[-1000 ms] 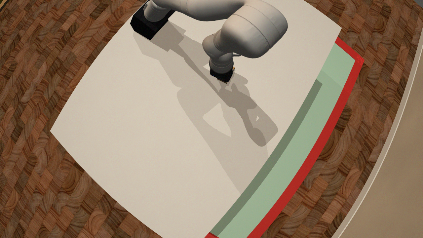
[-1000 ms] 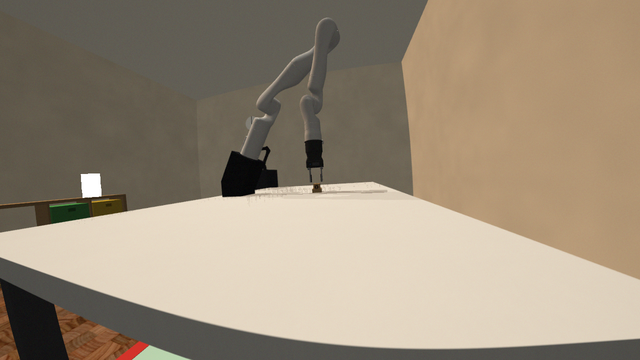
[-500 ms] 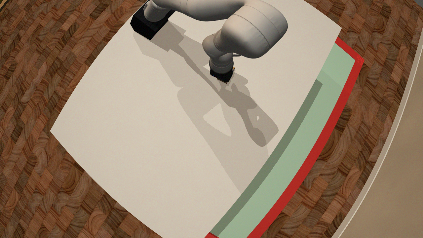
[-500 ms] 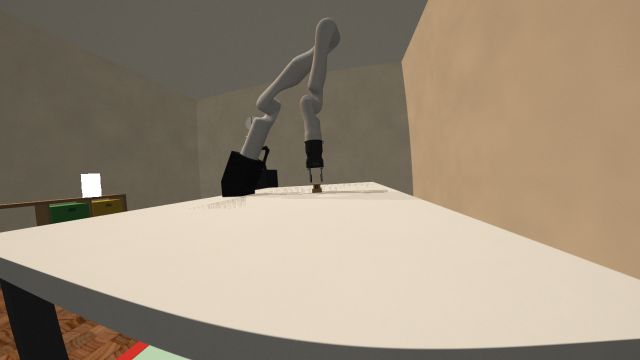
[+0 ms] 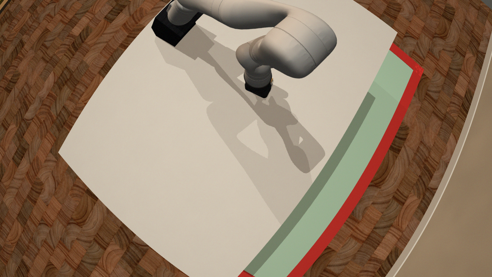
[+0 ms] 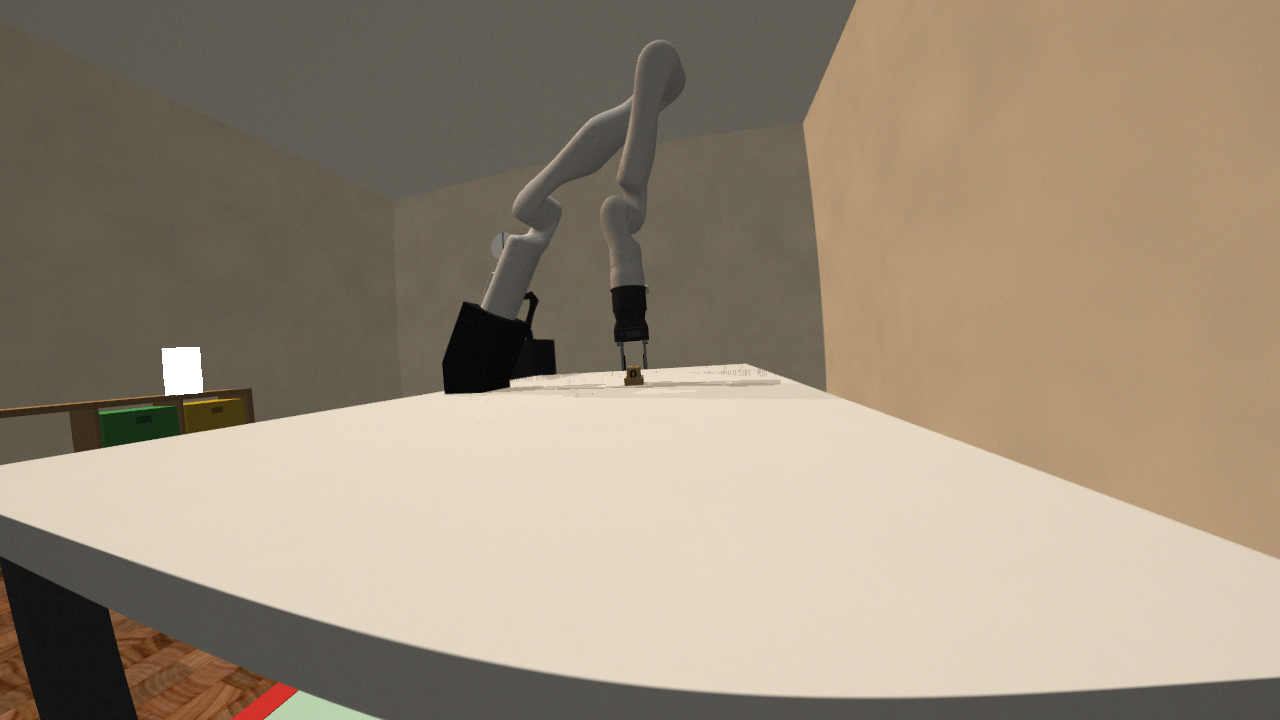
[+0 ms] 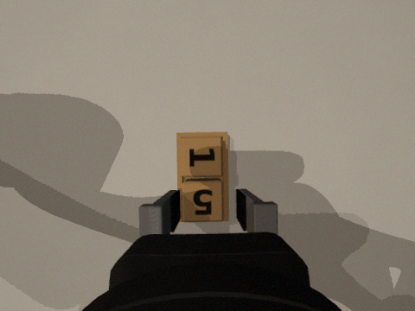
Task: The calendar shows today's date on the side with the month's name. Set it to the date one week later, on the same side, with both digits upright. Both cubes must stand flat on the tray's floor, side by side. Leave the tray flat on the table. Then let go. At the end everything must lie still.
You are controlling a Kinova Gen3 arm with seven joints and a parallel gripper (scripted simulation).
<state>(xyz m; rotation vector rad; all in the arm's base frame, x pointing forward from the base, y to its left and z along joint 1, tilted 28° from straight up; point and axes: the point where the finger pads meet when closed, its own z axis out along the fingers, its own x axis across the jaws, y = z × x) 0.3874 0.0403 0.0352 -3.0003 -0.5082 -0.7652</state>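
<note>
Now: the wooden tray 4 cm below my hand, 2 cm to the left of it and 1 cm behind it.
</note>
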